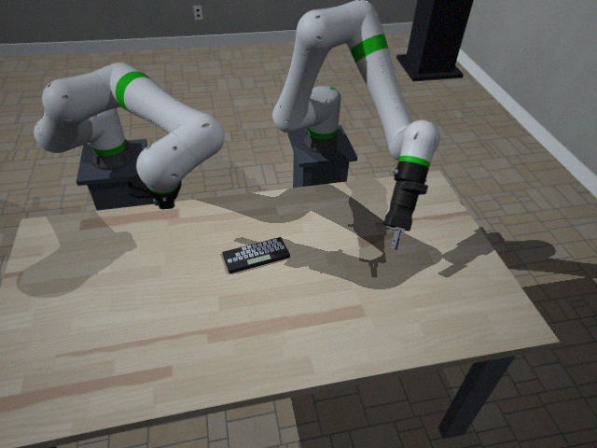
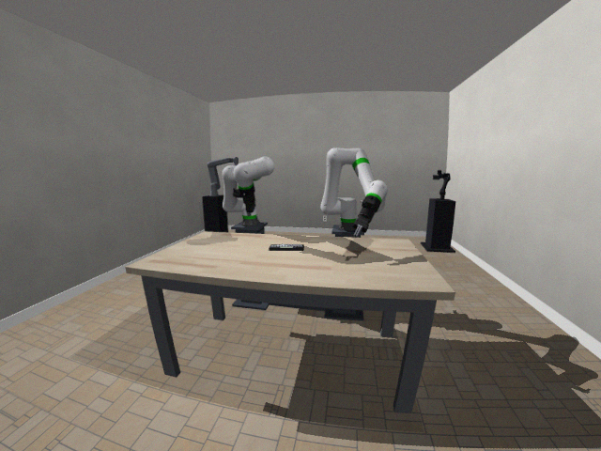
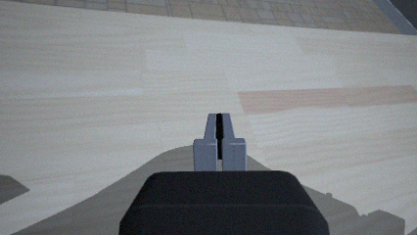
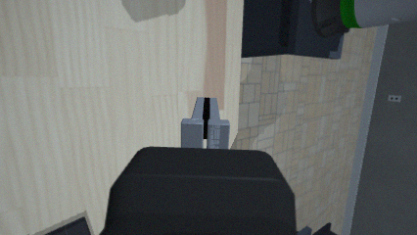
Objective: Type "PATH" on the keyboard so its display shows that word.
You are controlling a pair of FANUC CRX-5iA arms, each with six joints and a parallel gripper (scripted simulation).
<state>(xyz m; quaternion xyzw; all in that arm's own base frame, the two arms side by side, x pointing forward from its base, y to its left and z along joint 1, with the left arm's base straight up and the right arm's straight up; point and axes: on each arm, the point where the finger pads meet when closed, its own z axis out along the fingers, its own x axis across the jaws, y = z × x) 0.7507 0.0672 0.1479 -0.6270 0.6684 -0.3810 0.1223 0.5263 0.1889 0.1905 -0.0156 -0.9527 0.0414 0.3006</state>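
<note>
My right hand is 120 mm short of the left-arrow key, 200 mm to the right of it and 180 mm above it. Also, from my right hand: h key: 100 mm ahead, 320 mm to the left, 180 mm below.
</note>
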